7 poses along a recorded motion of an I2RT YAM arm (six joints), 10 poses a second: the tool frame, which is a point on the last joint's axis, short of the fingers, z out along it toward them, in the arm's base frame.
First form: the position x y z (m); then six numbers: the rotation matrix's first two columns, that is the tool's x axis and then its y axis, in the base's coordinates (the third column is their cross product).
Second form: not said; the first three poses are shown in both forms.
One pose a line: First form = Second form
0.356, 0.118, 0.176, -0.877, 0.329, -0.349, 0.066, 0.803, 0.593 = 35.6, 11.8, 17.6, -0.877, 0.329, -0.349, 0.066, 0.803, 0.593
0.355, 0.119, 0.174, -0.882, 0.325, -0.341, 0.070, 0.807, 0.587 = 35.5, 11.9, 17.4, -0.882, 0.325, -0.341, 0.070, 0.807, 0.587
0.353, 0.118, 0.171, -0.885, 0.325, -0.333, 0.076, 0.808, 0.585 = 35.3, 11.8, 17.1, -0.885, 0.325, -0.333, 0.076, 0.808, 0.585
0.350, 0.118, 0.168, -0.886, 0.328, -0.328, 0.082, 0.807, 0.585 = 35.0, 11.8, 16.8, -0.886, 0.328, -0.328, 0.082, 0.807, 0.585
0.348, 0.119, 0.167, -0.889, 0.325, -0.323, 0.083, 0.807, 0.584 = 34.8, 11.9, 16.7, -0.889, 0.325, -0.323, 0.083, 0.807, 0.584
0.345, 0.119, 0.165, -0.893, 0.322, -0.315, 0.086, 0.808, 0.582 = 34.5, 11.9, 16.5, -0.893, 0.322, -0.315, 0.086, 0.808, 0.582
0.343, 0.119, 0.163, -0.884, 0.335, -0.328, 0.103, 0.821, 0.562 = 34.3, 11.9, 16.3, -0.884, 0.335, -0.328, 0.103, 0.821, 0.562
